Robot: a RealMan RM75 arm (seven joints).
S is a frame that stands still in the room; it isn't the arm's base.
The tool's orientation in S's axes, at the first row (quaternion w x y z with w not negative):
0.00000, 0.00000, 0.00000, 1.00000
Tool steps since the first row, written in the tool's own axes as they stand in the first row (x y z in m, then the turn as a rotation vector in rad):
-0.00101, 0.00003, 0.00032, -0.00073, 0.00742, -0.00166
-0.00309, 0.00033, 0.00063, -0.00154, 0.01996, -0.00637
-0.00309, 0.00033, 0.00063, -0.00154, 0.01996, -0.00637
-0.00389, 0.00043, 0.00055, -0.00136, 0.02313, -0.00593
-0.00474, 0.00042, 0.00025, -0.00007, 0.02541, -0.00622
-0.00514, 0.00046, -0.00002, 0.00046, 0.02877, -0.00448
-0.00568, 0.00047, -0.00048, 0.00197, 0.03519, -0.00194
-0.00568, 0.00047, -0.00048, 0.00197, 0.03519, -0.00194
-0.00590, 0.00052, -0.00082, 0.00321, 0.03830, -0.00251
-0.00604, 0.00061, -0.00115, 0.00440, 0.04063, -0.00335
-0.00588, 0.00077, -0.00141, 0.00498, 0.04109, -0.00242
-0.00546, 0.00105, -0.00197, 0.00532, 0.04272, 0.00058
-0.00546, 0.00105, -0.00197, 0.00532, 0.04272, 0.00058
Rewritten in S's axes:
0.00101, -0.00003, 0.00032, 0.00073, -0.00742, -0.00166
0.00309, -0.00033, 0.00063, 0.00154, -0.01996, -0.00637
0.00309, -0.00033, 0.00063, 0.00154, -0.01996, -0.00637
0.00389, -0.00043, 0.00055, 0.00136, -0.02313, -0.00593
0.00474, -0.00042, 0.00025, 0.00007, -0.02541, -0.00622
0.00514, -0.00046, -0.00002, -0.00046, -0.02877, -0.00448
0.00568, -0.00047, -0.00048, -0.00197, -0.03519, -0.00194
0.00568, -0.00047, -0.00048, -0.00197, -0.03519, -0.00194
0.00590, -0.00052, -0.00082, -0.00321, -0.03830, -0.00251
0.00604, -0.00061, -0.00115, -0.00440, -0.04063, -0.00335
0.00588, -0.00077, -0.00141, -0.00498, -0.04109, -0.00242
0.00546, -0.00105, -0.00197, -0.00532, -0.04272, 0.00058
0.00546, -0.00105, -0.00197, -0.00532, -0.04272, 0.00058

